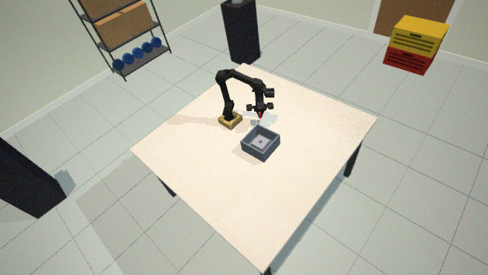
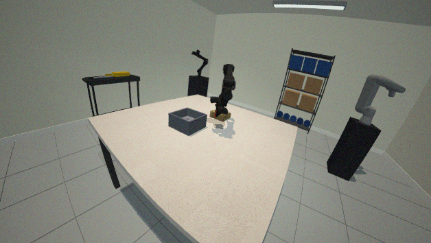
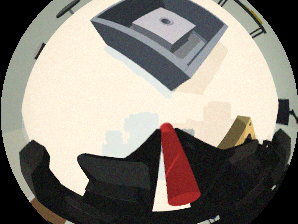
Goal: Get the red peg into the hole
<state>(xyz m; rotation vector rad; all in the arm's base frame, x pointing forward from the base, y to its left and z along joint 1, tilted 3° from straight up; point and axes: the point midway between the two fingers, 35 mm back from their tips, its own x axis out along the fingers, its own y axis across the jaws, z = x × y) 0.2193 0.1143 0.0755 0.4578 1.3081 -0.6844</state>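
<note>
The pale plate is 15 cm to the right of my gripper tip, 12 cm ahead of it and 5 cm below it. The rest, counted from my gripper tip: grey box (15 cm to the right, 12 cm ahead, 7 cm below); then red peg (3 cm above).
</note>
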